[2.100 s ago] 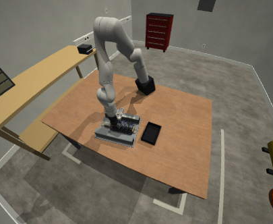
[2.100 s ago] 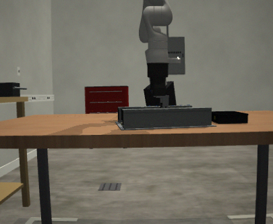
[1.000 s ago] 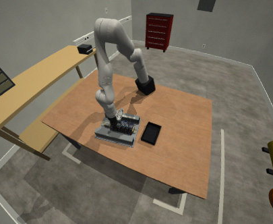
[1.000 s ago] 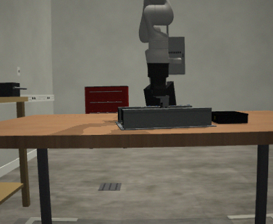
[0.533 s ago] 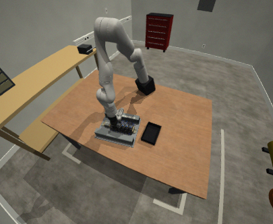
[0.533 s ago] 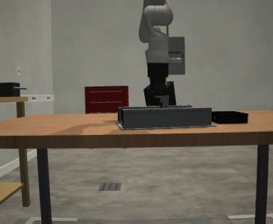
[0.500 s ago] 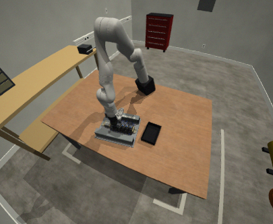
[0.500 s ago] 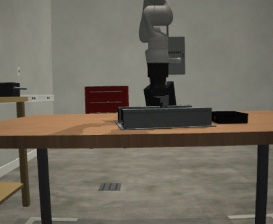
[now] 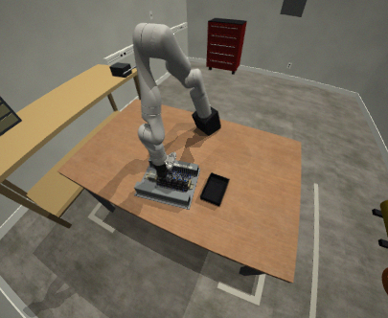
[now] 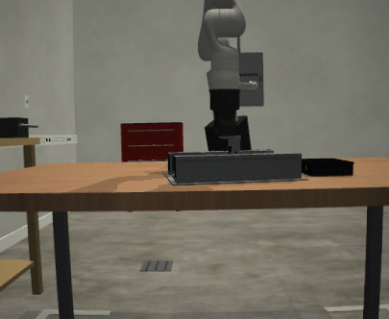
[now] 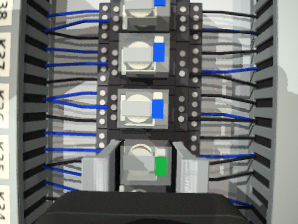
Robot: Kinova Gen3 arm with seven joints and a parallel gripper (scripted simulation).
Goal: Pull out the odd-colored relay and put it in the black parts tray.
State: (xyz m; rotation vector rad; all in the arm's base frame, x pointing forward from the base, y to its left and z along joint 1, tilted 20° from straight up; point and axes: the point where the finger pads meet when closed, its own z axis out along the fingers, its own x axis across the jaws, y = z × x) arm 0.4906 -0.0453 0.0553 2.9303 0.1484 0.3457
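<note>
Now: hand 1 cm to the left of the grey relay panel and 3 cm above it. The rest, counted from my hand: black parts tray: 3 cm behind, 25 cm to the left, 4 cm below.
</note>
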